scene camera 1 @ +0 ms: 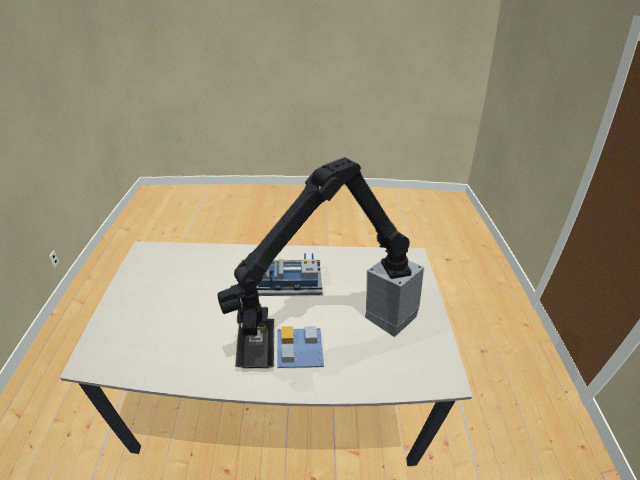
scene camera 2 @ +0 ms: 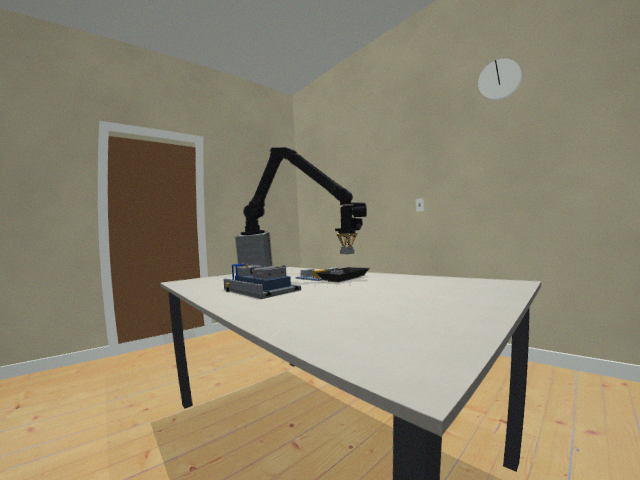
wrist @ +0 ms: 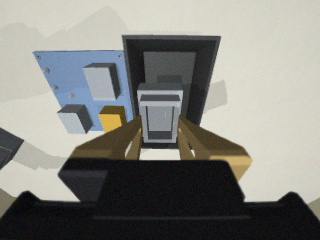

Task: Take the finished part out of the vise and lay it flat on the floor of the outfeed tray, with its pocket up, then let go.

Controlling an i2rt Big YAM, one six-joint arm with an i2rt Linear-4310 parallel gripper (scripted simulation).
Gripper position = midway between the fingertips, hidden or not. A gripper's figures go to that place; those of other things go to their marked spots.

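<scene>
A finished part [wrist: 159, 103] is 0.11 m from the lens, and my gripper [wrist: 159, 119] is 0.13 m from the lens. The marked spots on the finished part and a blue plate [wrist: 66, 72] are 0.24 m apart. The blue plate is 0.32 m from the lens.
</scene>
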